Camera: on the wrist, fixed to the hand. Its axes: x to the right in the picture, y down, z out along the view.
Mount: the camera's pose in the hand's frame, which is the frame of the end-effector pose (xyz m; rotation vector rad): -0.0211 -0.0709 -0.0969 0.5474 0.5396 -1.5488
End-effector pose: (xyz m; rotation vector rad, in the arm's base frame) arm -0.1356 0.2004 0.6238 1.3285 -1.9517 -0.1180
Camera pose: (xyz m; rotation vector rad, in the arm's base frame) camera -0.0173 0.2170 0.6483 2.5873 -0.1685 0.0516
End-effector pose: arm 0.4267 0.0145 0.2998 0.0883 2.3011 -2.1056
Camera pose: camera 0.4460 0.1042 0.3801 0.7346 -0.7723 1.4081
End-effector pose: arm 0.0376 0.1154 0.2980 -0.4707 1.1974 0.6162
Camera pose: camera 0.0111 -0.0033 0.2898 -0.9239 1.0571 -1.1925
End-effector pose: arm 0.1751 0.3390 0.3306 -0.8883 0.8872 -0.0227
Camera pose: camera 0.1186 0.2359 0.3628 -0.8515 0.4215 -1.8154
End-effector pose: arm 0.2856 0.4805 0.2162 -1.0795 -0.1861 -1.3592
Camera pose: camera 0.1753 0.4380 0.1862 0.1286 -1.0578 -2.6459
